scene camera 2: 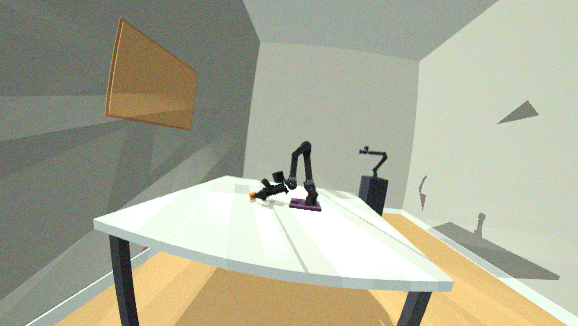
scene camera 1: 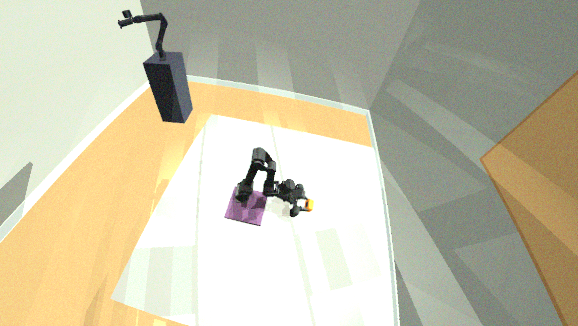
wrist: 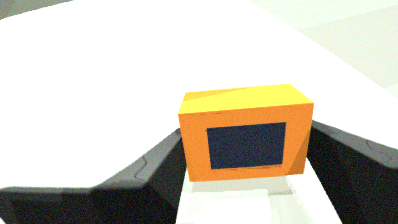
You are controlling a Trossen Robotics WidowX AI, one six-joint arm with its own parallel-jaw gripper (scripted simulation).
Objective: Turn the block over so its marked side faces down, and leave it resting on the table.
Labels:
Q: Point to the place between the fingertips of my gripper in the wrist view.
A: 242, 130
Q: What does my gripper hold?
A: An orange block.

